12 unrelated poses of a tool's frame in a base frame.
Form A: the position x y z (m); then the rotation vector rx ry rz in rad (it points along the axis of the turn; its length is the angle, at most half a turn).
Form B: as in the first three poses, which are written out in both.
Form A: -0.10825 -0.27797 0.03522 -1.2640 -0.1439 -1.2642
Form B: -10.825 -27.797 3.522 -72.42 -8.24 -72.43
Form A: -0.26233 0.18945 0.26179 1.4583 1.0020 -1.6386
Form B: -26.233 18.945 26.179 83.55 57.41 -93.88
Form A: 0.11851 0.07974 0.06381 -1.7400 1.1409 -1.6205
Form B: 11.851 7.974 6.381 -99.69 65.37 -92.85
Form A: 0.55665 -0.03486 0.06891 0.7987 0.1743 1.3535
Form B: 55.665 -3.486 6.891 45.76 9.99 77.55
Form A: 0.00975 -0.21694 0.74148 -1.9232 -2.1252 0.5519
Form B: 0.975 -21.694 74.148 -110.19 -121.76 31.62
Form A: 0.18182 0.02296 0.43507 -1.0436 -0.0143 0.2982
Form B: 18.182 2.296 43.507 -59.79 -0.82 17.09
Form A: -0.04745 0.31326 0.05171 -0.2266 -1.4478 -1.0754
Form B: -4.745 31.326 5.171 -12.98 -82.95 -61.62
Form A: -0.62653 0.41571 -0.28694 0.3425 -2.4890 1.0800
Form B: -62.653 41.571 -28.694 19.62 -142.61 61.88
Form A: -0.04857 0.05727 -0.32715 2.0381 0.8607 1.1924
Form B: -4.857 5.727 -32.715 116.77 49.31 68.32
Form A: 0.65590 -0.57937 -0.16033 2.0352 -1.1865 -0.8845
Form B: 65.590 -57.937 -16.033 116.61 -67.98 -50.68
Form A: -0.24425 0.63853 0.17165 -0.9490 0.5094 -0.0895
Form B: -24.425 63.853 17.165 -54.37 29.19 -5.13
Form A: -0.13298 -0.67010 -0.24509 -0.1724 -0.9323 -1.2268
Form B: -13.298 -67.010 -24.509 -9.88 -53.42 -70.29
